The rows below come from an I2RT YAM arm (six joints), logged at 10 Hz.
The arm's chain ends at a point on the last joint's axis. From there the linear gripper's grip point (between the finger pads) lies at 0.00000 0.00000 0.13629 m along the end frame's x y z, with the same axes.
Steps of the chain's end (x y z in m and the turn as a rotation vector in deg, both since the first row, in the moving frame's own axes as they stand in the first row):
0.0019 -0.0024 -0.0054 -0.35 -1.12 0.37
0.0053 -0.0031 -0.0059 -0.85 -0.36 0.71
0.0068 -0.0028 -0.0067 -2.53 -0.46 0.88
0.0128 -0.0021 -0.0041 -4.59 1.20 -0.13
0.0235 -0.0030 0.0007 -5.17 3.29 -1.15
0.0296 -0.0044 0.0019 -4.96 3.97 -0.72
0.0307 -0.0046 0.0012 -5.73 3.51 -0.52
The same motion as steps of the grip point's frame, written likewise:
-0.0008 -0.0016 -0.0054 -0.35 -1.12 0.37
0.0044 -0.0011 -0.0059 -0.85 -0.36 0.71
0.0057 0.0032 -0.0068 -2.53 -0.46 0.88
0.0157 0.0088 -0.0046 -4.59 1.20 -0.13
0.0314 0.0092 -0.0001 -5.17 3.29 -1.15
0.0391 0.0073 0.0011 -4.96 3.97 -0.72
0.0391 0.0090 0.0003 -5.73 3.51 -0.52

